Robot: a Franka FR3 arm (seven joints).
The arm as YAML. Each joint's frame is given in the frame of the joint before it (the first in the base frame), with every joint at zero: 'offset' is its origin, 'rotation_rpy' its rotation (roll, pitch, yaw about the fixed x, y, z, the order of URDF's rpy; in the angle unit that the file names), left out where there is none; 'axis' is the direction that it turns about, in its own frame. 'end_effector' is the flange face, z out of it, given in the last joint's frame.
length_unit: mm
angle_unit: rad
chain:
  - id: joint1
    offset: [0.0, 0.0, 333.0]
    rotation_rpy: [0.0, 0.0, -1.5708]
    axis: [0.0, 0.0, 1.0]
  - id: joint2
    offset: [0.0, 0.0, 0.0]
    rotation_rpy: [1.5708, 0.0, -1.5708]
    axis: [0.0, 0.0, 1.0]
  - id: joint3
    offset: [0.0, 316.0, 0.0]
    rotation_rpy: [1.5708, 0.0, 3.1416]
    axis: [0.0, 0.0, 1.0]
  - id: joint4
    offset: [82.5, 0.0, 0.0]
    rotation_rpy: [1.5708, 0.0, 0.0]
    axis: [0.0, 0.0, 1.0]
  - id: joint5
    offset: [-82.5, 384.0, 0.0]
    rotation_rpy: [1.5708, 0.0, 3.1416]
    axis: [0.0, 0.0, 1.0]
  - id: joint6
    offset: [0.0, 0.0, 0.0]
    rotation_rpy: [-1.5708, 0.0, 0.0]
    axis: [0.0, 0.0, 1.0]
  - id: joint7
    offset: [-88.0, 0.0, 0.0]
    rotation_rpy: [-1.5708, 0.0, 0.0]
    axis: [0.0, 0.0, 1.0]
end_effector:
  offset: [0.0, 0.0, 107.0]
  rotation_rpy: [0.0, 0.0, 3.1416]
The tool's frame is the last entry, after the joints.
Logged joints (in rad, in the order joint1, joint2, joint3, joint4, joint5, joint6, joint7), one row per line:
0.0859 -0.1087 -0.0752 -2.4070 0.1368 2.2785 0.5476
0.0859 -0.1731 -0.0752 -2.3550 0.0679 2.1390 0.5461
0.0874 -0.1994 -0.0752 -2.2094 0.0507 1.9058 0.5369
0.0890 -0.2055 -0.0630 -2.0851 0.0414 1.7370 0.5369
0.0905 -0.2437 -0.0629 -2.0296 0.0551 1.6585 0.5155
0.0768 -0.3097 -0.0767 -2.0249 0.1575 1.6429 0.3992
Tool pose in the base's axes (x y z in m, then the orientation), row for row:
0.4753 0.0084 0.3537 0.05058 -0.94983 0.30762 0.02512
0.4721 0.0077 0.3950 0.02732 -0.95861 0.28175 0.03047
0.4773 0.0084 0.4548 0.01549 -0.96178 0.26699 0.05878
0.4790 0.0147 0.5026 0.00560 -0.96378 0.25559 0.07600
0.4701 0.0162 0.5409 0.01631 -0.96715 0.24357 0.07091
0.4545 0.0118 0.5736 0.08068 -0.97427 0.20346 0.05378
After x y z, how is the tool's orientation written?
As a quaternion, w x y z.
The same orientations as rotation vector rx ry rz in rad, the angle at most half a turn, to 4 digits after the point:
-2.8916 0.9365 0.0765
-2.9603 0.8701 0.0941
-2.9921 0.8306 0.1829
-3.0170 0.8001 0.2379
-3.0072 0.7574 0.2205
-2.9129 0.6083 0.1608

